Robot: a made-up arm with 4 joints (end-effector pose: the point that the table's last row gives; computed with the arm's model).
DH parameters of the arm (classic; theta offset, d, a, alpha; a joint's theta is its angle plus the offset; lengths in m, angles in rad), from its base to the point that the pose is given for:
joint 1: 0 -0.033 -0.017 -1.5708
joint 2: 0 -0.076 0.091 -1.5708
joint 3: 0.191 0 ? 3.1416
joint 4: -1.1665 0 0.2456 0
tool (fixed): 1.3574 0.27 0 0
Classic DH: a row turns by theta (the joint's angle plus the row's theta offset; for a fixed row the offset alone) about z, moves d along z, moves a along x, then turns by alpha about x.
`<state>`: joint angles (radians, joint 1 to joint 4).
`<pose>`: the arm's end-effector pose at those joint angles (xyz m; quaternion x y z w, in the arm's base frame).
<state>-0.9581 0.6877 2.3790 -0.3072</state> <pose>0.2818 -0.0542 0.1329 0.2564 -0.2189 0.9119 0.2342</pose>
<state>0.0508 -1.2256 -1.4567 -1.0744</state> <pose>-0.1873 -0.4351 0.2305 -0.0949 -0.5673 0.1757 0.7989</pose>
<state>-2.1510 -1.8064 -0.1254 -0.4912</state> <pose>-0.1176 0.3838 -0.1921 -0.6115 -0.4927 -0.5891 0.1902</pose>
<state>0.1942 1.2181 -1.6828 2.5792</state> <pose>0.2107 -0.1325 0.2102 -0.5118 0.2555 -0.6493 0.5011</pose>
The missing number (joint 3, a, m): -0.1528
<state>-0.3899 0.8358 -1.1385 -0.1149</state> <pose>0.2079 -0.3888 -0.0254 0.2635 0.3086 0.2847 0.8685</pose>
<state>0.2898 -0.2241 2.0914 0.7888</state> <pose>-0.0778 -0.1004 0.2243 0.0799 -0.0782 -0.4820 0.8690</pose>
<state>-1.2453 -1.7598 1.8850 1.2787</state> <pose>-0.2548 0.2259 -0.0141 -0.2420 -0.7317 -0.5092 0.3831</pose>
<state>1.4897 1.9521 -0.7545 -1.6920</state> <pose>0.3654 0.2797 0.0530 -0.7760 0.2896 0.1527 0.5391</pose>
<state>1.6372 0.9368 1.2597 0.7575</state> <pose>0.1460 0.2123 0.1247 -0.3960 0.2169 0.4796 0.7524</pose>
